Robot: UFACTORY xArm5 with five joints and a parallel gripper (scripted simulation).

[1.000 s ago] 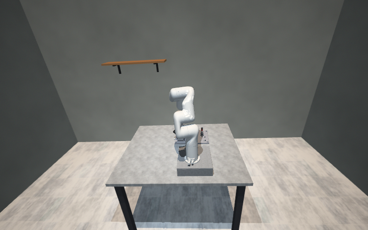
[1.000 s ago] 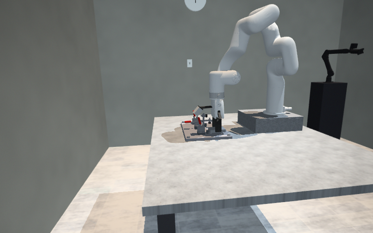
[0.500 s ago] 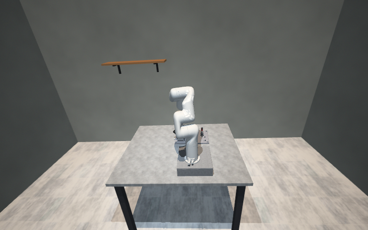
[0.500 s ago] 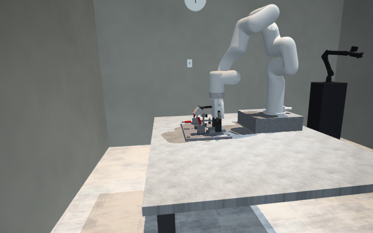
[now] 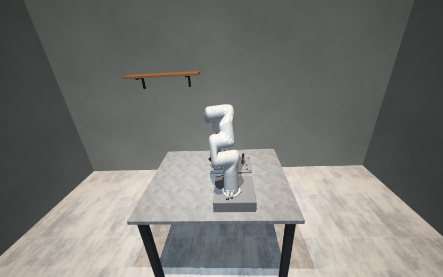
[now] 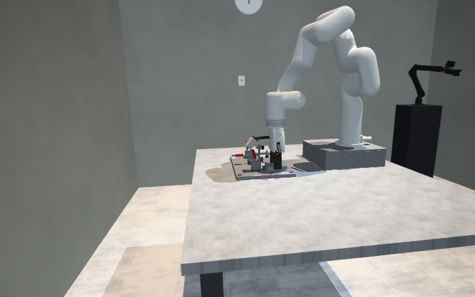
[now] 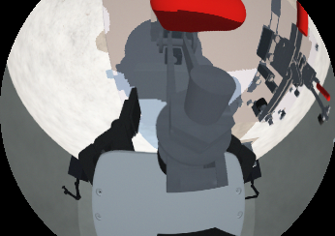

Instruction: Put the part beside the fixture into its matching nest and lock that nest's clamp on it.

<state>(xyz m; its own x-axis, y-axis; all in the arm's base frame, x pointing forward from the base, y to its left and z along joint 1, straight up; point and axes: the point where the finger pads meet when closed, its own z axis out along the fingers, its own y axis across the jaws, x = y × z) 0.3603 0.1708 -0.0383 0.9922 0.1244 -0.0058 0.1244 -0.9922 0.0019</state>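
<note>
My gripper is now 10 mm above the grey block part. Round my hand: grey fixture plate (110 mm to the right, 60 mm ahead, 40 mm below).
</note>
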